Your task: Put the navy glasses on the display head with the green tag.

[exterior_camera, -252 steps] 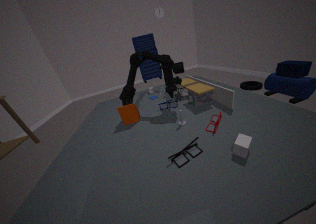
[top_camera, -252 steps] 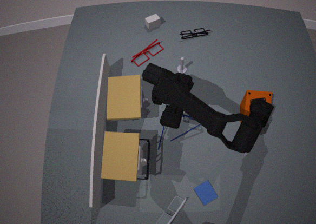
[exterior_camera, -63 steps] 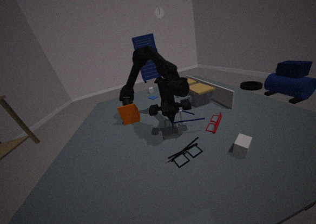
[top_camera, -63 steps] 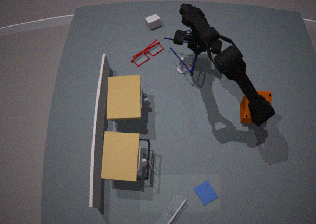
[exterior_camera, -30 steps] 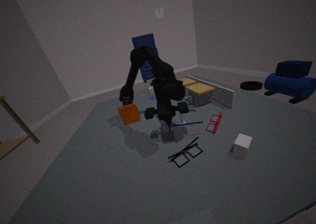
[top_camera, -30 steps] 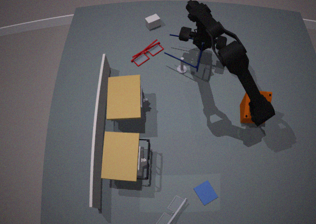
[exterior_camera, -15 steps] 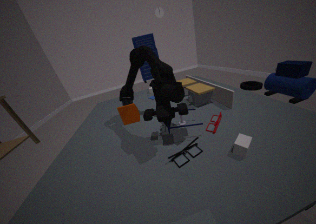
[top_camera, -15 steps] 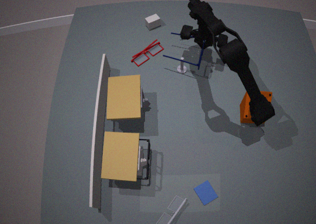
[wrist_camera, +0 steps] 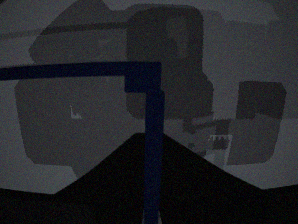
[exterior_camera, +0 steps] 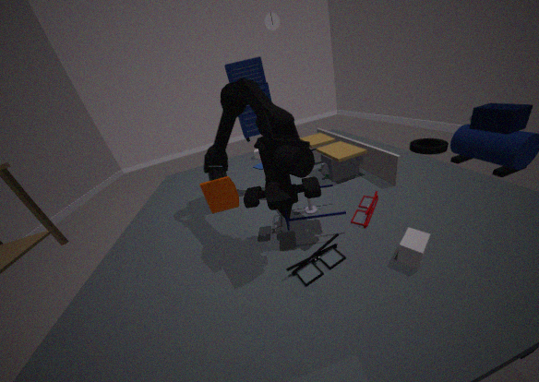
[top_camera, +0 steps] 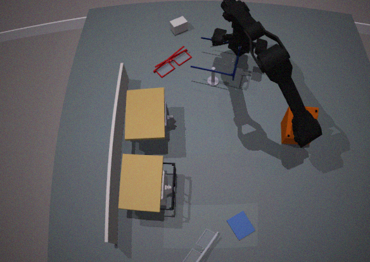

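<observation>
Right now the white peg is 100 mm ahead of my gripper tip, 70 mm to the left of it and 40 mm below it. Also, from my gripper tip: blue pad 50 mm ahead, 580 mm to the left, 60 mm below; white wall 430 mm ahead, 330 mm to the left, 10 mm below.
</observation>
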